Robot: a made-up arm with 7 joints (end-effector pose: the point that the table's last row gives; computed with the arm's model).
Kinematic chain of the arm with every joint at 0, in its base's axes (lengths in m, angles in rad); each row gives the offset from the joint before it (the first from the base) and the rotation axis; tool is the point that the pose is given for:
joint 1: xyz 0 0 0.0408 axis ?
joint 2: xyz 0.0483 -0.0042 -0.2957 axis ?
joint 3: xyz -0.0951 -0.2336 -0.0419 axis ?
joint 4: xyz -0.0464 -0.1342 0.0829 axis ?
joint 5: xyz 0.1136 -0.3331 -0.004 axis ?
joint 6: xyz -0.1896 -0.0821 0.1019 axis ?
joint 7: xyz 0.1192 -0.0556 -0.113 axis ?
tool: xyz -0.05 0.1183 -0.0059
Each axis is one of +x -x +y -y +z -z.
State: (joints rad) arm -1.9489 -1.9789 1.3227 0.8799 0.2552 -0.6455 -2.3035
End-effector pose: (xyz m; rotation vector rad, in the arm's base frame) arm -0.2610 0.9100 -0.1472 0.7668 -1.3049 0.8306
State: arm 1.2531 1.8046 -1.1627 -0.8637 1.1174 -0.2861 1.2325
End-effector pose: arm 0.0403 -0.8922 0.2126 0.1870 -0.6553 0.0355
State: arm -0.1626 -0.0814 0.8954 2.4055 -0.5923 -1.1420 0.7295
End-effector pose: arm 0.3693 -0.4844 -0.3715 1.1173 -0.8122 1.7446
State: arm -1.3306 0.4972 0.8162 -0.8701 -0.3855 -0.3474 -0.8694
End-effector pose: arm 0.1453 0.0486 -0.7102 0.1782 -0.1063 0.9504
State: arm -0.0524 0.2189 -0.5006 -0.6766 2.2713 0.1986 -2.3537
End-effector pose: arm -0.1672 -0.6146 -0.1403 1.9258 0.2036 -0.7085
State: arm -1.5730 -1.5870 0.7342 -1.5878 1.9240 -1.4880 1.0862
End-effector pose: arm 0.1665 0.4880 -0.4923 -0.7419 -0.0215 1.7290
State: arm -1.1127 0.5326 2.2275 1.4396 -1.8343 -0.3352 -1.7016
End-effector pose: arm 0.1638 0.2629 -0.0989 -1.0143 2.2307 -1.4940
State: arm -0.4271 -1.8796 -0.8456 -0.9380 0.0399 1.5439 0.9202
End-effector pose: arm 0.3578 -0.6024 -0.1520 0.3492 1.0785 -0.5298
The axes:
joint 1: -x
joint 2: -y
joint 3: +z
joint 4: -y
joint 5: -x
joint 6: -y
joint 7: +x

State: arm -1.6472 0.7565 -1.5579 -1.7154 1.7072 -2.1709 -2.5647
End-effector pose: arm -0.4144 0.4010 -0.3743 -0.3978 -1.5855 2.6171
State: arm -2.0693 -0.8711 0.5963 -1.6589 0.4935 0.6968 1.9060
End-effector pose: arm 0.3065 0.7536 -0.2333 -1.3169 -1.7782 -1.5932
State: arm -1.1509 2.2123 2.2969 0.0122 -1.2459 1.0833 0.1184
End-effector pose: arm -0.1984 0.1142 0.1543 0.3463 -1.6678 1.1428
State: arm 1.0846 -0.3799 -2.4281 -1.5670 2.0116 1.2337 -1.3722
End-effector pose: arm -0.3024 -0.2539 -0.0949 -2.2930 0.9824 -0.4116
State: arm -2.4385 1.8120 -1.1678 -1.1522 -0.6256 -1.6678 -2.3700
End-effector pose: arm -0.0010 0.9572 0.7365 1.1876 -1.3613 -0.6346
